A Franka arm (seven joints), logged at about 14 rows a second.
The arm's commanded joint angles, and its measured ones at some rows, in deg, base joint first. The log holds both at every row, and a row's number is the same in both.
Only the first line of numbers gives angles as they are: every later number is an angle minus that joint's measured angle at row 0.
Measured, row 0:
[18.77, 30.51, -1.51, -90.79, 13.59, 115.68, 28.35]
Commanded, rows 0 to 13:
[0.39, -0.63, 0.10, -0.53, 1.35, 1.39, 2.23]
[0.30, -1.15, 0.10, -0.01, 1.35, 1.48, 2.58]
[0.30, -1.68, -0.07, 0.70, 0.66, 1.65, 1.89]
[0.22, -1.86, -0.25, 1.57, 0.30, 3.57, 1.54]
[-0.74, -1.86, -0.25, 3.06, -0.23, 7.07, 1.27]
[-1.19, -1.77, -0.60, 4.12, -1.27, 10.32, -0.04]
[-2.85, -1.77, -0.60, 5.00, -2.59, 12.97, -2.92]
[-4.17, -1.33, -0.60, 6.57, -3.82, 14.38, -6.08]
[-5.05, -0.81, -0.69, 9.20, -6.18, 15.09, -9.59]
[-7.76, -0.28, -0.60, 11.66, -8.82, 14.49, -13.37]
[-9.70, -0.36, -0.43, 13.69, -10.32, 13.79, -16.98]
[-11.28, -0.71, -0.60, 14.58, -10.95, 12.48, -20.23]
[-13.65, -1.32, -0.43, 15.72, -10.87, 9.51, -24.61]
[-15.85, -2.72, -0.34, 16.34, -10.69, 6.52, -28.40]
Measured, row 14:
[-12.05, -1.80, -1.38, 13.58, -9.60, 11.28, -22.04]
